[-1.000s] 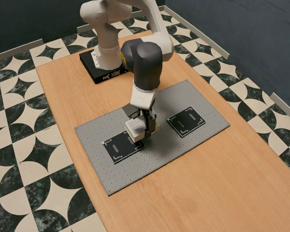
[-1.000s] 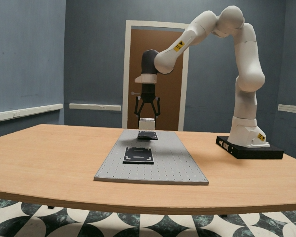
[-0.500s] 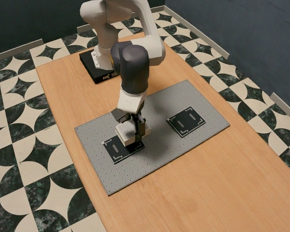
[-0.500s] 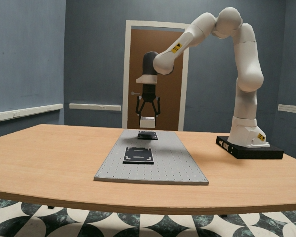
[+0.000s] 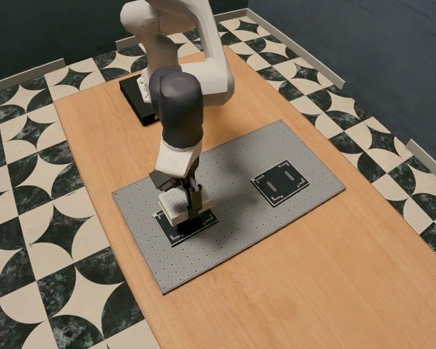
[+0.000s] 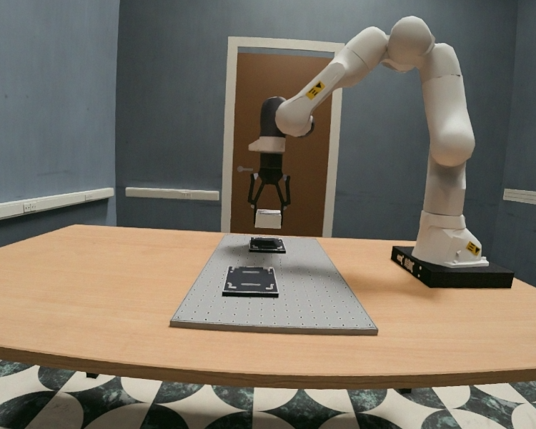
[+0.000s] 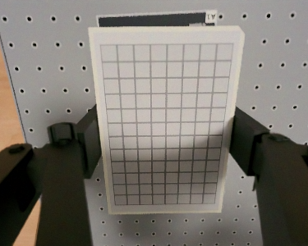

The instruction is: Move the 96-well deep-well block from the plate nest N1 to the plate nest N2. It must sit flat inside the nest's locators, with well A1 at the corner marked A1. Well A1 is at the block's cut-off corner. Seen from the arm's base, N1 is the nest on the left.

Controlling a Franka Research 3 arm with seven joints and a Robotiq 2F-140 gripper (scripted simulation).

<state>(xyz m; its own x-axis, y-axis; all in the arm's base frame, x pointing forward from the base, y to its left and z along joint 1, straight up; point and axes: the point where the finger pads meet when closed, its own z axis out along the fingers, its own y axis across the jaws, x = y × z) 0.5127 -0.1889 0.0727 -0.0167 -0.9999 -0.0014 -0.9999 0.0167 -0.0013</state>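
The white 96-well deep-well block is 1 cm below my hand. Round my hand: black plate nest N2 (10 cm below).
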